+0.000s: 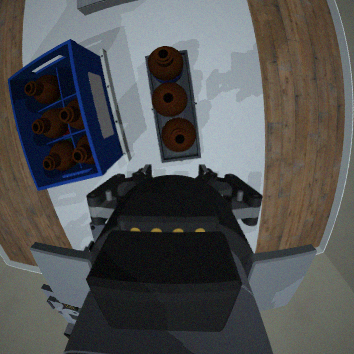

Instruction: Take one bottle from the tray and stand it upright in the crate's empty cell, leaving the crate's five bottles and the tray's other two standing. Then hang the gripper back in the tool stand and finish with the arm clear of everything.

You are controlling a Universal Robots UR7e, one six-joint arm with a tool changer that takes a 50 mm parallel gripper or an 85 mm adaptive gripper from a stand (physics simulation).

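Frame: origin at the arm's base, x right, y ahead, z up, level; centimetres.
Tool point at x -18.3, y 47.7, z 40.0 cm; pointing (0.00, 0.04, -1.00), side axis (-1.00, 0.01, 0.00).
Observation:
Pixels of each thing's top centre, then the offset from my tool point to it. "spot": a spot on its surface instead.
- grey tray, surface spot: [181, 160] spot: dx -1.3, dy +6.7, dz -43.9 cm
- far bottle, middle of its top: [162, 53] dx +2.0, dy -16.8, dz -29.4 cm
- middle bottle, middle of its top: [167, 97] dx +1.3, dy -8.8, dz -29.4 cm
- blue crate, middle of its top: [44, 120] dx +25.6, dy -7.1, dz -27.9 cm
- far-left bottle, middle of its top: [27, 88] dx +31.3, dy -15.0, dz -29.1 cm
- near-left bottle, middle of its top: [46, 164] dx +28.3, dy +2.2, dz -29.1 cm
- thin pale rail, middle of its top: [111, 103] dx +15.9, dy -9.0, dz -42.4 cm
- partly hidden metal part, surface spot: [62, 305] spot: dx +21.0, dy +23.4, dz -10.6 cm
My gripper [174, 171] is open and empty, its two fingertips spread below the near end of the grey tray [181, 160]. In the tray stand three brown bottles in a row, seen from above: a far bottle [165, 63] with a bit of blue label showing, a middle bottle [176, 106] and a near bottle [170, 143]. They look upright and apart from the fingers. The blue crate [92, 145], to the left, holds five brown bottles, among them a far-left bottle [47, 90] and a near-left bottle [61, 152]. Its far-right cell [68, 82] is empty.
A thin pale rail [116, 107] runs along the crate's right side. Part of a grey block [102, 5] shows at the top edge. Wooden surface strips [300, 110] lie at both sides. A partly hidden metal part [62, 305] shows at lower left.

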